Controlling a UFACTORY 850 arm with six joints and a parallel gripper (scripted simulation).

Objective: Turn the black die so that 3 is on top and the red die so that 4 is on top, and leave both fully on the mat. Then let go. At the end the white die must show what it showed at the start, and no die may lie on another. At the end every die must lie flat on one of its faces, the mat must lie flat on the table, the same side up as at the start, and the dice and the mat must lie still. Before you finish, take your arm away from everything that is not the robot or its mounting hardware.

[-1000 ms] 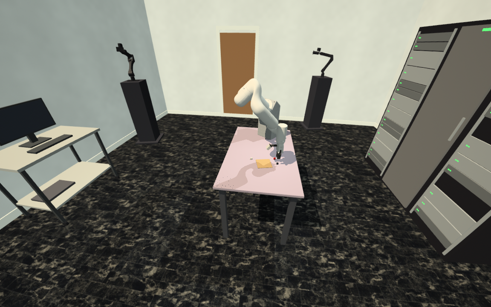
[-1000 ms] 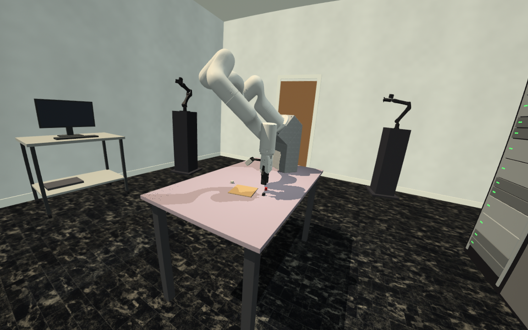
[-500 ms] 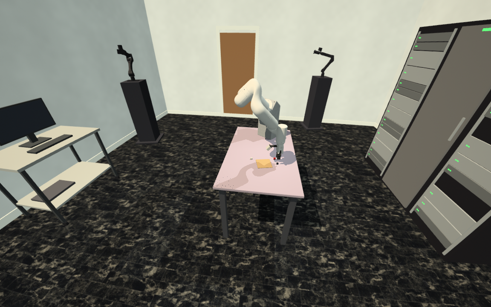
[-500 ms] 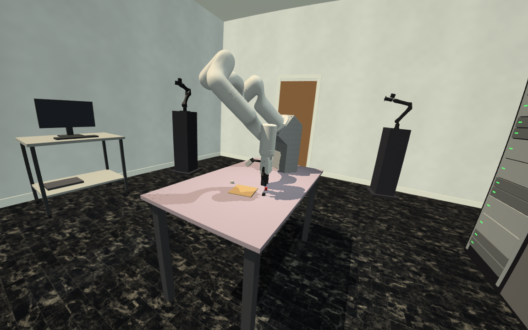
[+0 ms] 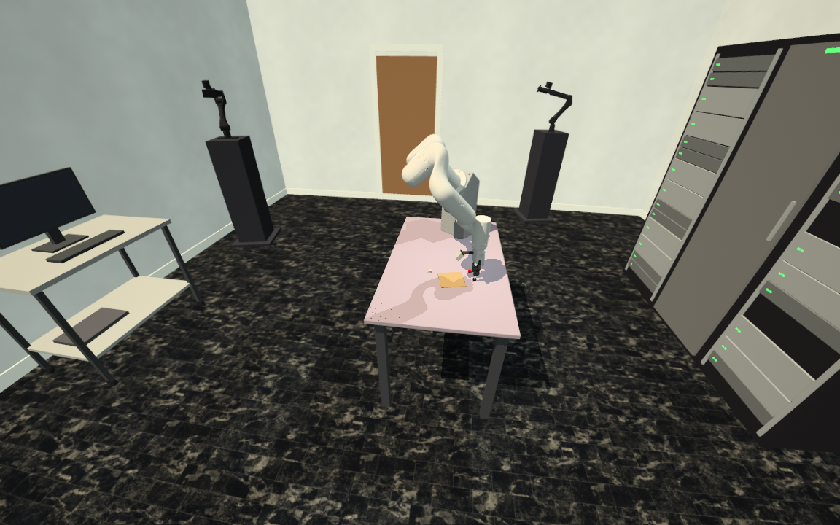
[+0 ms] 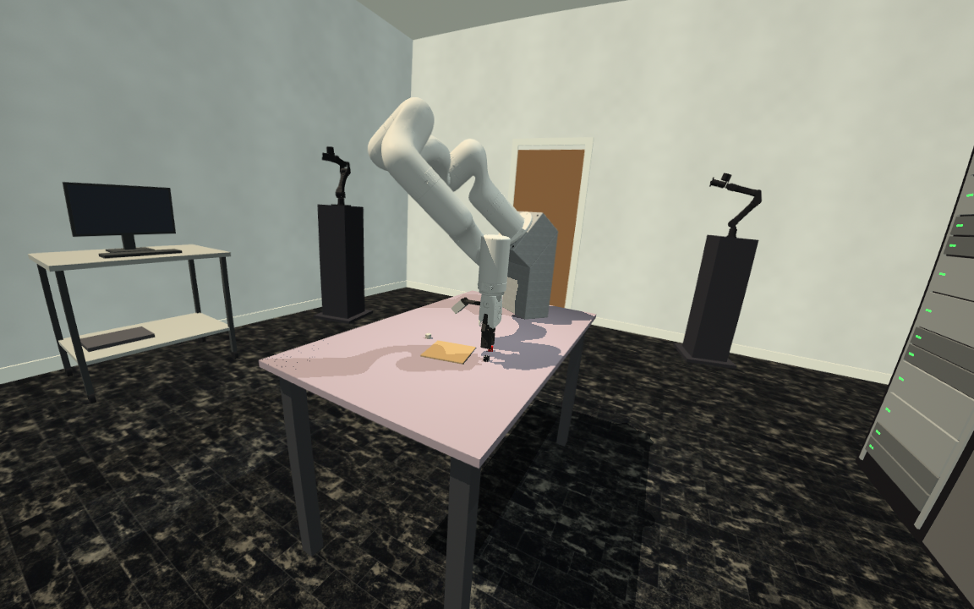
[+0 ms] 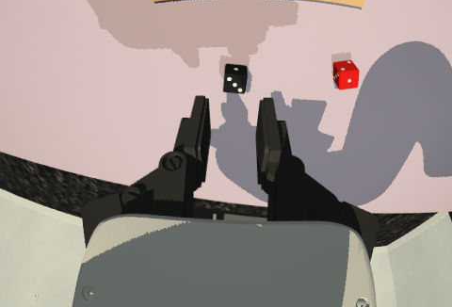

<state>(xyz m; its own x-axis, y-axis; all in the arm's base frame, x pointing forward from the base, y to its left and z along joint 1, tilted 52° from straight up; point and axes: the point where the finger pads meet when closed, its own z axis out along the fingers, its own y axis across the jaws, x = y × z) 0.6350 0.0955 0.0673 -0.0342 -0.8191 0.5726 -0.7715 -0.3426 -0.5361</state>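
Right now my hand is 6 cm above the black die. From my hand the other things lie so: mat (13 cm to the right, 7 cm below, 2 cm behind); then red die (8 cm behind, 6 cm below, 1 cm to the right); then white die (24 cm to the right, 11 cm behind, 6 cm below).
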